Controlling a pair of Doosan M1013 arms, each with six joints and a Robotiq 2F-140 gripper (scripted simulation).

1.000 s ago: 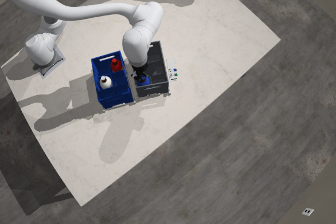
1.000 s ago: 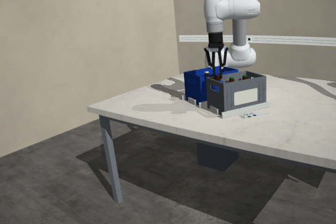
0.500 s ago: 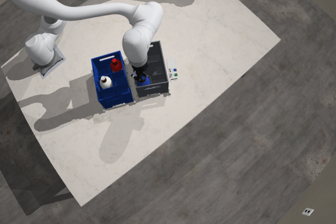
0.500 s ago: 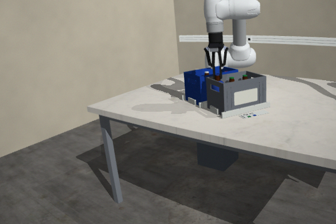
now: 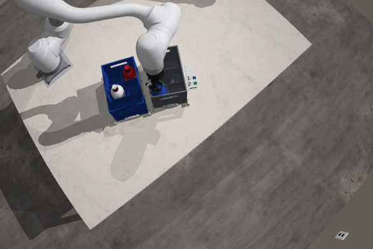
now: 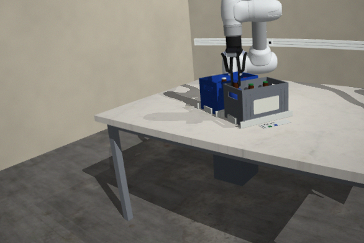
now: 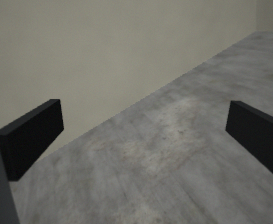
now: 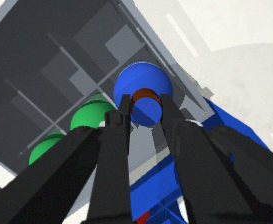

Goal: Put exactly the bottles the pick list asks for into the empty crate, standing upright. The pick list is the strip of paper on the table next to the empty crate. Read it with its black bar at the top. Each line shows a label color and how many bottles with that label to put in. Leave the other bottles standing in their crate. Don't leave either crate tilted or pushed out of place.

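Right now the blue bottle is 8 cm below my right hand. Round my right hand: dark grey crate (5 cm behind, 9 cm to the left, 11 cm below); blue crate (15 cm behind, 13 cm to the right, 11 cm below); red bottle (21 cm behind, 5 cm to the right, 11 cm below).
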